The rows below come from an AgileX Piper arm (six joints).
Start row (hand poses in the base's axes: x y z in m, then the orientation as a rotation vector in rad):
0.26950, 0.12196, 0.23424, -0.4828, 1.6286, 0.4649
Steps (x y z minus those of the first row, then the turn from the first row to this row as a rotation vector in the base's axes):
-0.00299, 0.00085, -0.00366, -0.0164, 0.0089, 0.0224
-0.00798, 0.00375, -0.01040, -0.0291, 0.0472, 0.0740
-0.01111, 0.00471, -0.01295, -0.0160, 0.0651, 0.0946
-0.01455, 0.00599, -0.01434, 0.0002, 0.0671, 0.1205
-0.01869, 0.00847, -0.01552, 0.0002, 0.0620, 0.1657
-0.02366, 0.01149, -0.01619, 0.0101, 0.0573, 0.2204
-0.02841, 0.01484, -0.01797, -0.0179, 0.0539, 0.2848
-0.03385, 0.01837, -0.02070, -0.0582, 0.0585, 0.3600
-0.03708, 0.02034, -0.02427, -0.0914, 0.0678, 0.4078
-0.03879, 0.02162, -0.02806, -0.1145, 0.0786, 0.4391
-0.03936, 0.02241, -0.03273, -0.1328, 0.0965, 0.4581
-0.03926, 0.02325, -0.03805, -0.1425, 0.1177, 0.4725
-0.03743, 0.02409, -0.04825, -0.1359, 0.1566, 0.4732
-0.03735, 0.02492, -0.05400, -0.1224, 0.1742, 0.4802
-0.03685, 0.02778, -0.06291, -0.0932, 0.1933, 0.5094
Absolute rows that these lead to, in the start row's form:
0.26651, 0.12281, 0.23058, -0.5123, 1.6381, 0.4713
0.26152, 0.12571, 0.22384, -0.5590, 1.6690, 0.5117
0.25839, 0.12667, 0.22129, -0.5636, 1.6781, 0.5433
0.25495, 0.12795, 0.21990, -0.5727, 1.6697, 0.5764
0.25081, 0.13043, 0.21872, -0.6113, 1.6549, 0.6087
0.24584, 0.13345, 0.21805, -0.6502, 1.6344, 0.6559
0.24109, 0.13680, 0.21627, -0.7259, 1.6233, 0.6804
0.23565, 0.14033, 0.21354, -0.8192, 1.6188, 0.7053
0.23242, 0.14230, 0.20997, -0.8838, 1.6230, 0.7170
0.23071, 0.14358, 0.20618, -0.9268, 1.6302, 0.7251
0.23014, 0.14437, 0.20151, -0.9551, 1.6466, 0.7305
0.23024, 0.14521, 0.19619, -0.9726, 1.6652, 0.7406
0.23207, 0.14605, 0.18599, -0.9637, 1.7011, 0.7604
0.23215, 0.14688, 0.18024, -0.9570, 1.7121, 0.7832
0.23265, 0.14974, 0.17133, -0.9562, 1.7123, 0.8362

